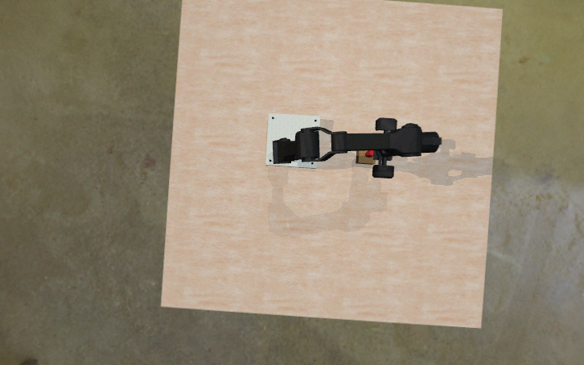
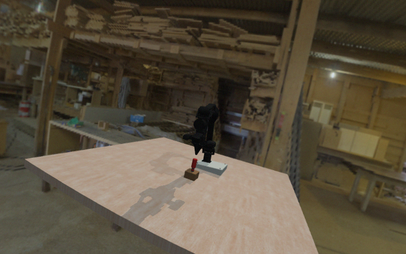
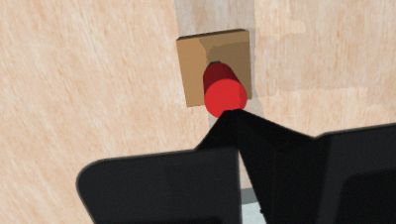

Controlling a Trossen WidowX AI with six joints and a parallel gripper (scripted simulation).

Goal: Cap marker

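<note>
Right now the red cap is 50 mm below my gripper tip. Also, from my gripper tip: holder block 120 mm below.
</note>
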